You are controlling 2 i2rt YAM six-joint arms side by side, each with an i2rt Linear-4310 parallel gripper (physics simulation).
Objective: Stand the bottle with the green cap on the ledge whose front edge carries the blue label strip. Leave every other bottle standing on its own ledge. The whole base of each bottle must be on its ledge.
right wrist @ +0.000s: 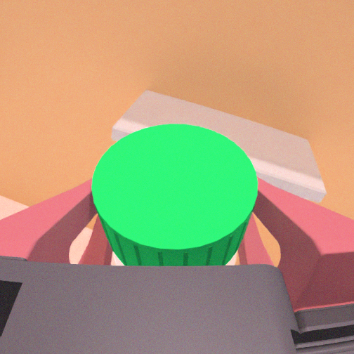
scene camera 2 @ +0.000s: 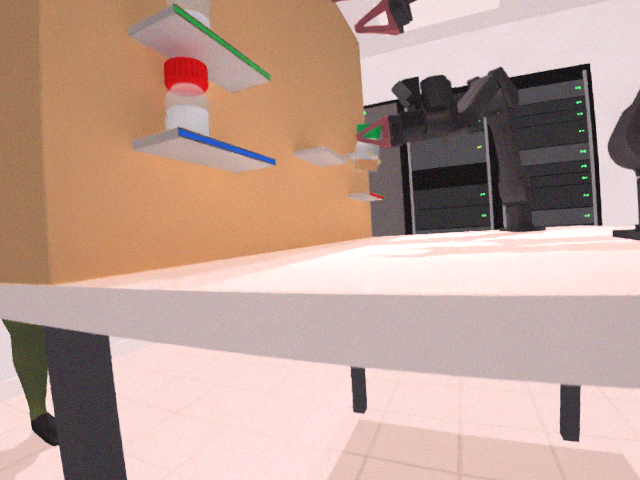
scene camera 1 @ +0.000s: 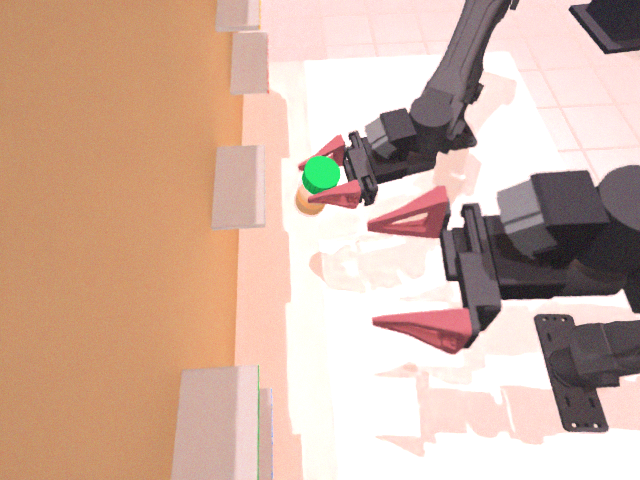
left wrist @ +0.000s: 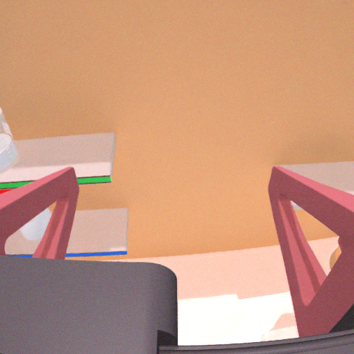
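The green-capped bottle hangs about upright in my right gripper, in front of the wooden wall and apart from it. The right gripper is shut on it just below the cap. My left gripper is open and empty, facing the wall. The blue-strip ledge is low on the wall, under the green-strip ledge. A red-capped bottle stands on it, toward its left end in scene camera 2. Another bottle stands on the green-strip ledge.
The wooden wall carries the ledges. A ledge with no coloured strip visible is beside the held bottle in scene camera 1. The red-strip ledge and a further ledge are higher in that picture.
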